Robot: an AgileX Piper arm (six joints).
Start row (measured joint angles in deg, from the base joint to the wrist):
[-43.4, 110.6, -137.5, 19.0, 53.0, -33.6]
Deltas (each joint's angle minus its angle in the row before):
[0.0, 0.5, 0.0, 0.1, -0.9, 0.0]
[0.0, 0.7, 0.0, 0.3, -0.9, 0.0]
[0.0, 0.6, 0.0, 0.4, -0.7, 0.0]
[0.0, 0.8, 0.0, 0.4, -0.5, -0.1]
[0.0, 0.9, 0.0, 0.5, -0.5, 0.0]
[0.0, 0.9, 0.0, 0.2, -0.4, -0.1]
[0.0, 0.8, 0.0, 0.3, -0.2, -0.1]
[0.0, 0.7, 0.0, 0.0, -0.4, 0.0]
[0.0, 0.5, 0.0, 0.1, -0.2, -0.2]
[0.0, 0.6, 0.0, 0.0, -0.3, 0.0]
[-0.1, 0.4, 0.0, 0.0, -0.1, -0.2]
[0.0, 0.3, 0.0, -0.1, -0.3, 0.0]
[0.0, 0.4, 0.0, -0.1, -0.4, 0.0]
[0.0, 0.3, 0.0, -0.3, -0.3, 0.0]
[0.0, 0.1, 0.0, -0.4, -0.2, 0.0]
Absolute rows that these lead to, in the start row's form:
[-43.4, 111.1, -137.5, 19.1, 52.1, -33.6]
[-43.4, 111.8, -137.5, 19.4, 51.2, -33.6]
[-43.4, 112.4, -137.5, 19.8, 50.5, -33.6]
[-43.4, 113.2, -137.5, 20.2, 50.0, -33.7]
[-43.4, 114.1, -137.5, 20.7, 49.5, -33.7]
[-43.4, 115.0, -137.5, 20.9, 49.1, -33.8]
[-43.4, 115.8, -137.5, 21.2, 48.9, -33.9]
[-43.4, 116.5, -137.5, 21.2, 48.5, -33.9]
[-43.4, 117.0, -137.5, 21.3, 48.3, -34.1]
[-43.4, 117.6, -137.5, 21.3, 48.0, -34.1]
[-43.5, 118.0, -137.5, 21.3, 47.9, -34.3]
[-43.5, 118.3, -137.5, 21.2, 47.6, -34.3]
[-43.5, 118.7, -137.5, 21.1, 47.2, -34.3]
[-43.5, 119.0, -137.5, 20.8, 46.9, -34.3]
[-43.5, 119.1, -137.5, 20.4, 46.7, -34.3]

